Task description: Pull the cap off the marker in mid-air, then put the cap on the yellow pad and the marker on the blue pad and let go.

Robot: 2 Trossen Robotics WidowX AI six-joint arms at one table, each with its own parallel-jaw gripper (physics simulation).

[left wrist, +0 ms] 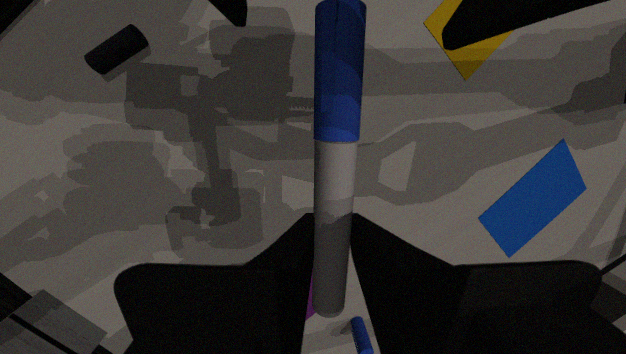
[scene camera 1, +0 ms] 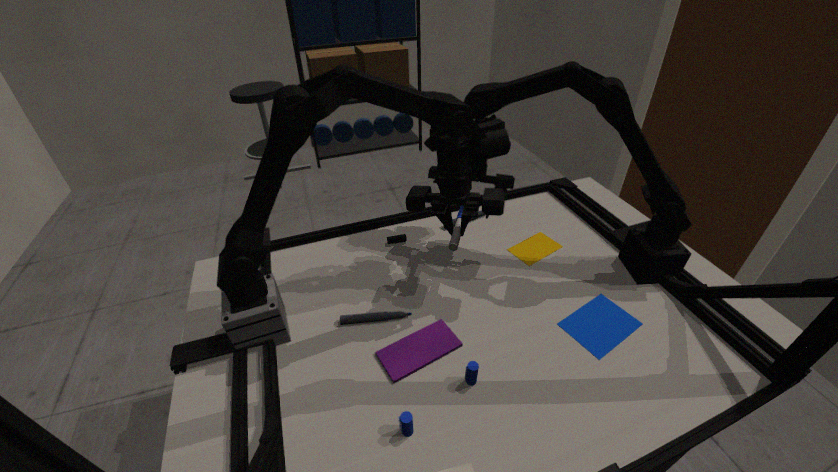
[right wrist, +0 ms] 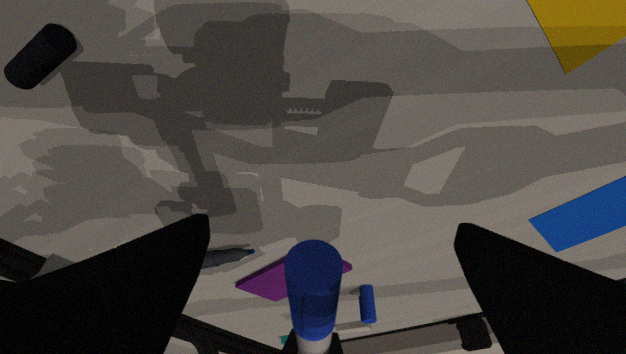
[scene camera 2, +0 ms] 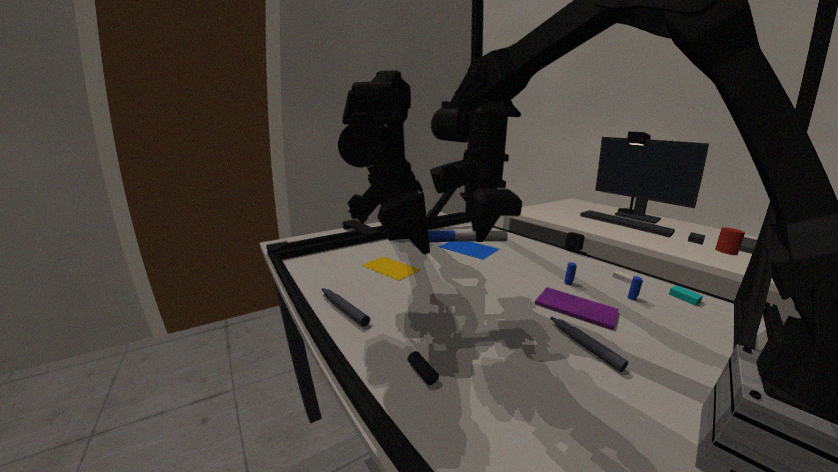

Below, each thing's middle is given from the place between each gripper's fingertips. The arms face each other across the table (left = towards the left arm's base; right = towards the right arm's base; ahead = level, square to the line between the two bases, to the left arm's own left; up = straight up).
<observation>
The black cap (right wrist: 53,44) lies 15 cm to the left of my right hand, 11 cm below it and 9 cm ahead of it. Also, from my right hand: yellow pad (scene camera 1: 535,248) 19 cm to the right, 12 cm below, 1 cm behind; blue pad (scene camera 1: 600,325) 27 cm behind, 22 cm to the right, 12 cm below.
The black cap lies 16 cm ahead of my left hand, 11 cm to the left of it and 12 cm below it. Round my left hand: yellow pad (7 cm ahead, 23 cm to the right, 13 cm below); then blue pad (19 cm behind, 26 cm to the right, 13 cm below).
</observation>
